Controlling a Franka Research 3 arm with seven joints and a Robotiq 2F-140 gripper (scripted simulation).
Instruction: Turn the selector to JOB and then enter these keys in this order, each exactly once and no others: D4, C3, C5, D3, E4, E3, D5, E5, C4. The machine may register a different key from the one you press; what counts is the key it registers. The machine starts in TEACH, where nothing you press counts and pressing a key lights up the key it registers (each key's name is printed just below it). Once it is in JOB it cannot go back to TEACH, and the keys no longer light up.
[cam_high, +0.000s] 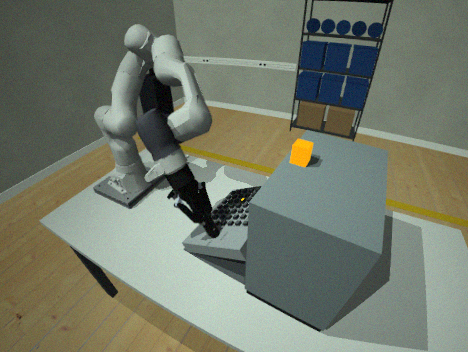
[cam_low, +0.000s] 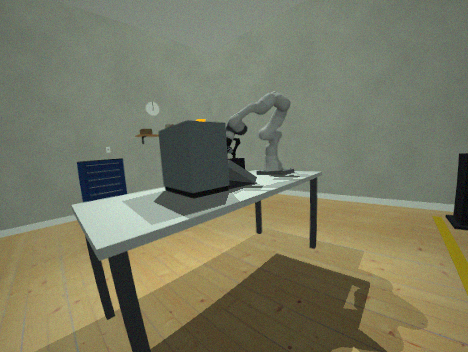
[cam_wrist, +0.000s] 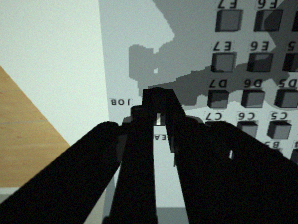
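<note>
Right now my hand is 2 cm short of the selector knob and 2 cm above it. From my hand the other things lie so: key: 6 cm ahead, 15 cm to the left, 1 cm below.
</note>
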